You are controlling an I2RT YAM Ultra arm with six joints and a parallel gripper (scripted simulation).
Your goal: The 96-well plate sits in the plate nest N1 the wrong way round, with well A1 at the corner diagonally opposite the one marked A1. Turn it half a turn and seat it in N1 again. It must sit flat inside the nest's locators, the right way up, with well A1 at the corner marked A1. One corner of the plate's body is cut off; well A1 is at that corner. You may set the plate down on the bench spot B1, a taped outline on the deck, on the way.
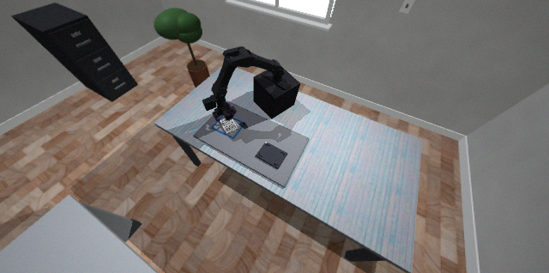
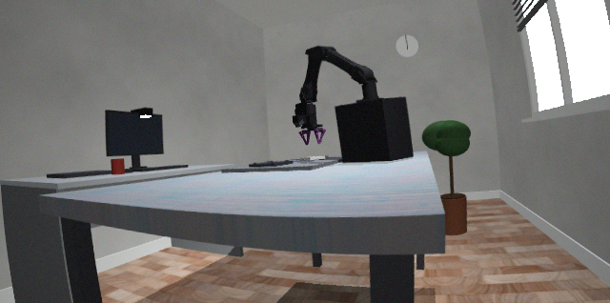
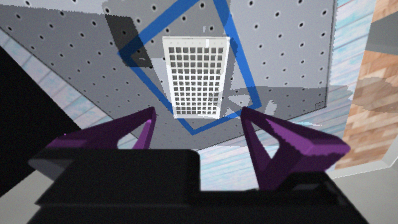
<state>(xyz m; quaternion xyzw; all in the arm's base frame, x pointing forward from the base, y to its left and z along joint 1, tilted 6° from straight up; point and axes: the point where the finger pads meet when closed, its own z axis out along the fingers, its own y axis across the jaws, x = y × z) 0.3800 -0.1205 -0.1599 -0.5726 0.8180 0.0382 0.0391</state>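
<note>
My gripper is now 8 cm above the white 96-well plate. From my hand the other things lie so: dark plate nest N1 (1 cm behind, 38 cm to the left, 8 cm below).
</note>
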